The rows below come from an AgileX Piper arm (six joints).
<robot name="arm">
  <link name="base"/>
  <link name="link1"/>
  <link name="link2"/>
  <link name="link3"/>
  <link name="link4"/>
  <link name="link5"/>
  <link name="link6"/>
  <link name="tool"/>
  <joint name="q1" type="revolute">
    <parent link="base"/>
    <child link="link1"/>
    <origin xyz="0 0 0.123" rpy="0 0 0"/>
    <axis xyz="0 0 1"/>
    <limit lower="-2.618" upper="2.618"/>
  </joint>
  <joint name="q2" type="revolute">
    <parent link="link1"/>
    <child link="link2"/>
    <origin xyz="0 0 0" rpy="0 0 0"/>
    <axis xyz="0 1 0"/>
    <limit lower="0" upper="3.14"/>
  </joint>
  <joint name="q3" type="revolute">
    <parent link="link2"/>
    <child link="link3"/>
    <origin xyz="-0.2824 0 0.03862" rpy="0 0 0"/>
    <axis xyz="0 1 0"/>
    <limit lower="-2.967" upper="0"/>
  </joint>
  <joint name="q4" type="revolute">
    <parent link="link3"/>
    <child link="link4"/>
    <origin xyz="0.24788 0 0.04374" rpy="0 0 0"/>
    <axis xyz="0.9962 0 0.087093"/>
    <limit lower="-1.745" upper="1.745"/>
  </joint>
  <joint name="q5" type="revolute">
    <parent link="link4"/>
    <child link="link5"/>
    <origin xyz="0 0 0" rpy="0 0 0"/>
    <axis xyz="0 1 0"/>
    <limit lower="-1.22" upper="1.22"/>
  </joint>
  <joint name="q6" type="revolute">
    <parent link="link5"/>
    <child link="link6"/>
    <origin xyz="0.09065 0 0.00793" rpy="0 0 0"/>
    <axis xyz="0.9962 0 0.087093"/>
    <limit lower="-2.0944" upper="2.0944"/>
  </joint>
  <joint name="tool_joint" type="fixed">
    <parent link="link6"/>
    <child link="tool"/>
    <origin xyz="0 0 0" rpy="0 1.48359 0"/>
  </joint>
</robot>
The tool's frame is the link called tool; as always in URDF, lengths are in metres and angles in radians.
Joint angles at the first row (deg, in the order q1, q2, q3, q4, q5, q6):
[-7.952 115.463 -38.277 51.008 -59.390 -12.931]
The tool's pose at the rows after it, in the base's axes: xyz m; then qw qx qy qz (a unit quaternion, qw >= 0):
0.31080 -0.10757 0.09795 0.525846 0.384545 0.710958 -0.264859
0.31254 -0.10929 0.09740 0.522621 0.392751 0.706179 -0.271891
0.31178 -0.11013 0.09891 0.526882 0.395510 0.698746 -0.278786
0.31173 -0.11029 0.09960 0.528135 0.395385 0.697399 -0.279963
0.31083 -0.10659 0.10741 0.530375 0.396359 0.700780 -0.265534
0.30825 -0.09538 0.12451 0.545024 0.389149 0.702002 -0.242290
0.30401 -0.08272 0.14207 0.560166 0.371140 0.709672 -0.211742
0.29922 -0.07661 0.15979 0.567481 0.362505 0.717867 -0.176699
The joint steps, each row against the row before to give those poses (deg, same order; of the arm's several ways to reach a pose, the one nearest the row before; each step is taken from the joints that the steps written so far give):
[0.001 1.704 -2.424 2.538 -0.852 -0.973]
[-0.001 0.468 -0.876 1.675 -0.180 -0.760]
[0.052 0.000 -0.002 0.605 -1.187 -0.002]
[0.000 -0.071 0.000 0.043 -0.210 -0.051]
[0.416 -2.148 0.633 -0.104 1.755 -0.056]
[1.719 -4.272 1.545 -0.315 1.522 -0.046]
[1.687 -4.838 1.945 -1.791 2.367 0.002]
[0.191 -5.114 1.213 -1.830 4.465 -0.003]

